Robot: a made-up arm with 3 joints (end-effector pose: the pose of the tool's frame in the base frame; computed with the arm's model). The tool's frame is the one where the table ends.
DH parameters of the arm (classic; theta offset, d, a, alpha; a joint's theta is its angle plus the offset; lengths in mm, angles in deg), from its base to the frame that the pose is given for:
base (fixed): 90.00 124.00 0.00 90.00
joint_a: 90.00 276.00 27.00 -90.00
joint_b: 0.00 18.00 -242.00 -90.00
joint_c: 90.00 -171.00 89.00 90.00
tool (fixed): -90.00 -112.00 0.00 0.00
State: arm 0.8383 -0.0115 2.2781
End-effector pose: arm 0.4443 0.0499 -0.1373 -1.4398 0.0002 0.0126
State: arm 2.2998 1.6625 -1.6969
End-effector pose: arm 0.3994 -0.2112 0.0452 -1.6448 1.8920 0.5883
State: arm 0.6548 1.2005 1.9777
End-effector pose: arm 0.5984 -0.1757 0.0966 -1.1510 -0.3230 -1.2413
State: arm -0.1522 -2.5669 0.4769
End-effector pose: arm -0.0754 0.0482 0.3746 -0.2364 2.5511 0.4178
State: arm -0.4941 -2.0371 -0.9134
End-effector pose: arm -0.0152 0.1016 0.0490 0.2625 1.5608 -1.3247
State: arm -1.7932 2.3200 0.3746
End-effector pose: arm 0.4369 0.3948 0.0103 -0.9936 -1.9585 1.6810
